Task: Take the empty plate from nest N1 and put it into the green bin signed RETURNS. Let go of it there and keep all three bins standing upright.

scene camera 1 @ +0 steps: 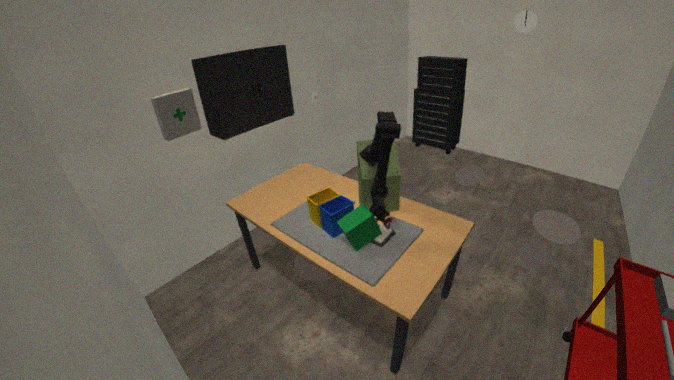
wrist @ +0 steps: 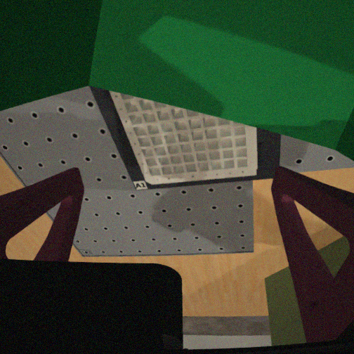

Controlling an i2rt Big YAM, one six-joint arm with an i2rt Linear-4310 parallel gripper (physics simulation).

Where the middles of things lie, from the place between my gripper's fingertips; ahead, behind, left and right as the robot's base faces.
My gripper is now 1 cm short of the pale plate (wrist: 172, 144) and 6 cm above it. From my hand the other things lie so: dark nest (wrist: 102, 96) (1 cm ahead, 7 cm below); green bin (scene camera 1: 360, 227) (14 cm ahead, 3 cm to the right, 4 cm above); blue bin (scene camera 1: 332, 211) (18 cm ahead, 22 cm to the right, 1 cm above).
